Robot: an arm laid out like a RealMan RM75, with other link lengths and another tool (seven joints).
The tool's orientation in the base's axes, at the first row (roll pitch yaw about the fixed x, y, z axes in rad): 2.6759 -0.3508 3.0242
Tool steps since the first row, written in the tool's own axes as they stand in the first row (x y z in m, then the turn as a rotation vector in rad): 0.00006 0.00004 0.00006 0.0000 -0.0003 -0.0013; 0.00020 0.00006 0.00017 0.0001 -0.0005 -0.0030; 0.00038 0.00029 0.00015 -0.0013 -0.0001 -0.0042; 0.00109 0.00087 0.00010 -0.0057 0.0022 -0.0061; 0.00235 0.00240 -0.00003 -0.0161 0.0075 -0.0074; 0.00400 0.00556 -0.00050 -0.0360 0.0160 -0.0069; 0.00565 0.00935 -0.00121 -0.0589 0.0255 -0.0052; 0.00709 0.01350 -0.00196 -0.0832 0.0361 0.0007; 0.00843 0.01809 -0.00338 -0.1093 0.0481 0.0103; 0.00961 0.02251 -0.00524 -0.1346 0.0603 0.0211; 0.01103 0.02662 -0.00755 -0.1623 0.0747 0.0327; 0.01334 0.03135 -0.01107 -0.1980 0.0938 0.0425
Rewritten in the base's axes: -0.00006 0.00007 -0.00001 0.0003 -0.0009 0.0010; -0.00021 0.00016 -0.00005 0.0005 -0.0019 0.0023; -0.00032 0.00037 0.00013 0.0022 -0.0023 0.0030; -0.00082 0.00092 0.00066 0.0074 -0.0017 0.0041; -0.00157 0.00233 0.00184 0.0188 0.0012 0.0038; -0.00217 0.00503 0.00414 0.0394 0.0066 0.0002; -0.00255 0.00817 0.00690 0.0628 0.0132 -0.0051; -0.00264 0.01157 0.00977 0.0867 0.0226 -0.0140; -0.00234 0.01502 0.01336 0.1117 0.0348 -0.0259; -0.00183 0.01810 0.01719 0.1358 0.0478 -0.0385; -0.00152 0.02072 0.02135 0.1624 0.0628 -0.0517; -0.00156 0.02338 0.02709 0.1981 0.0802 -0.0641
